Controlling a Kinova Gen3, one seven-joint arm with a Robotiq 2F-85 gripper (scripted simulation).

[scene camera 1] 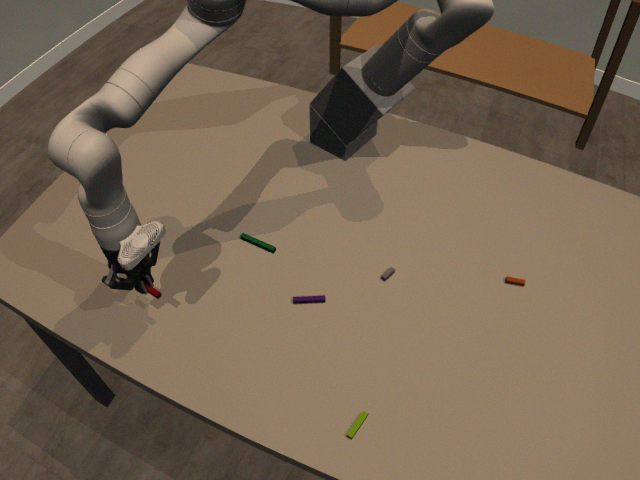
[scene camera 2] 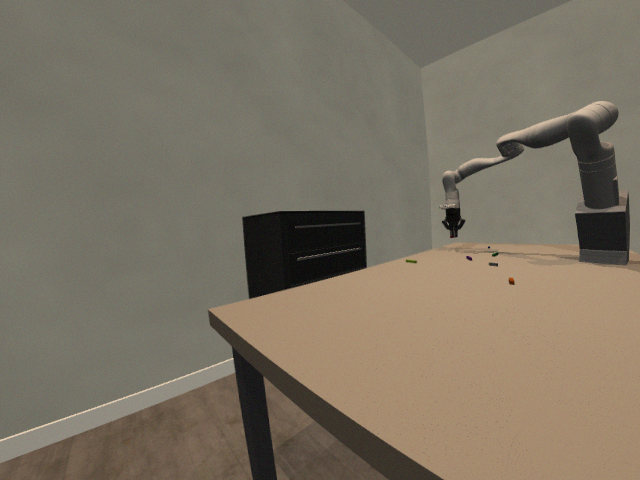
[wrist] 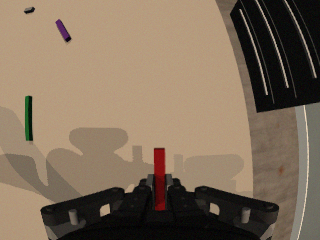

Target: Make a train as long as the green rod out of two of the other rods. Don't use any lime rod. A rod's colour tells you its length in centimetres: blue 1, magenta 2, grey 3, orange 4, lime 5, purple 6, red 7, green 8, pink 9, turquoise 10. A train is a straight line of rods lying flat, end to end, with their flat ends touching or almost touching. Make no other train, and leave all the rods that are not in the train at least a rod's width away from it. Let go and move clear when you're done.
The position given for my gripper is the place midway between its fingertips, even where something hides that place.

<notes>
I see my gripper (scene camera 1: 146, 288).
My gripper is seen too in the wrist view (wrist: 160, 183).
</notes>
